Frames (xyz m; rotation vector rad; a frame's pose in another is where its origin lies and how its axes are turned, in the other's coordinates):
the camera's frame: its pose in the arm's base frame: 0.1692 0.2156 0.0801 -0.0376 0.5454 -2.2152
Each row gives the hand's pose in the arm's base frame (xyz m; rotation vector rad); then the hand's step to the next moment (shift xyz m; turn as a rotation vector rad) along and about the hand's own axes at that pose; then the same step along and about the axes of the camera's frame.
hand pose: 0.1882 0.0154 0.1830 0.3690 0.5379 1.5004
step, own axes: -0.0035 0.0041 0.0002 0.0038 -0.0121 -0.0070
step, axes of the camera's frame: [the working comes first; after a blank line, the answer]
step, axes of the arm's base frame: -0.0033 -0.0033 0.0028 0.0062 0.0025 -0.0128

0.0041 -0.0017 0.0030 -0.0039 0.0082 -0.0112
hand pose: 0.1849 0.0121 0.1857 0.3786 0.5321 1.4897
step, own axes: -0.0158 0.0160 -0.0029 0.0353 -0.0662 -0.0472
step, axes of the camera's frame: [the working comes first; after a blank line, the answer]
step, axes of the arm's base frame: -0.0150 -0.0150 0.0080 0.0292 0.0274 -0.0791

0.0197 -0.0057 0.0097 -0.0271 0.0374 -0.0757
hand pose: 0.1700 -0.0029 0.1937 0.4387 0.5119 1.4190
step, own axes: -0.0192 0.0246 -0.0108 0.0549 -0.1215 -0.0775
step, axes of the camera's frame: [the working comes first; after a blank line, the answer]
step, axes of the arm's base frame: -0.0277 -0.0166 0.0067 0.0582 0.0405 -0.1370

0.0294 -0.0136 0.0065 -0.0468 0.0740 -0.1269
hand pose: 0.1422 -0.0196 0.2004 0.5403 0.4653 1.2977
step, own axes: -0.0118 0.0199 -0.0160 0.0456 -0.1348 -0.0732
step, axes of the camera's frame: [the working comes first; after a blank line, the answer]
step, axes of the arm's base frame: -0.0274 -0.0061 -0.0001 0.0690 0.0286 -0.1415

0.0225 -0.0165 -0.0035 -0.0443 0.0904 -0.1244
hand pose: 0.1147 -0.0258 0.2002 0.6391 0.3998 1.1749
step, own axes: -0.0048 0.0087 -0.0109 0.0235 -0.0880 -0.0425
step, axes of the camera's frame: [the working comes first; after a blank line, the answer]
step, axes of the arm's base frame: -0.0145 0.0003 -0.0028 0.0460 0.0115 -0.0886

0.0096 -0.0096 -0.0057 -0.0248 0.0623 -0.0749
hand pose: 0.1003 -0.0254 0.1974 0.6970 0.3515 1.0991
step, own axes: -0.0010 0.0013 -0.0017 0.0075 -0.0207 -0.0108
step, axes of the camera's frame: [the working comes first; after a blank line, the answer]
step, axes of the arm's base frame: -0.0023 0.0000 -0.0005 0.0112 0.0047 -0.0213

0.0016 -0.0015 -0.0009 -0.0075 0.0140 -0.0187
